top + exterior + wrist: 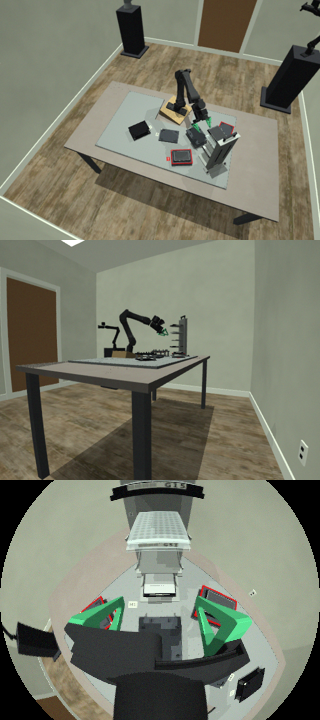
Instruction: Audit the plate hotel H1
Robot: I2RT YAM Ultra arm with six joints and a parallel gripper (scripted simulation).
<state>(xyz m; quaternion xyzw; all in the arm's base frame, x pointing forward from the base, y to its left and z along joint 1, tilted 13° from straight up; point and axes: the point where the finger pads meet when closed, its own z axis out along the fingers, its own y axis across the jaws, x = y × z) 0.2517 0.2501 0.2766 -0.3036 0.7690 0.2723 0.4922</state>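
My hand is 90 mm short of the pale plate labelled G51, 100 mm to the right of it and 30 mm below it.
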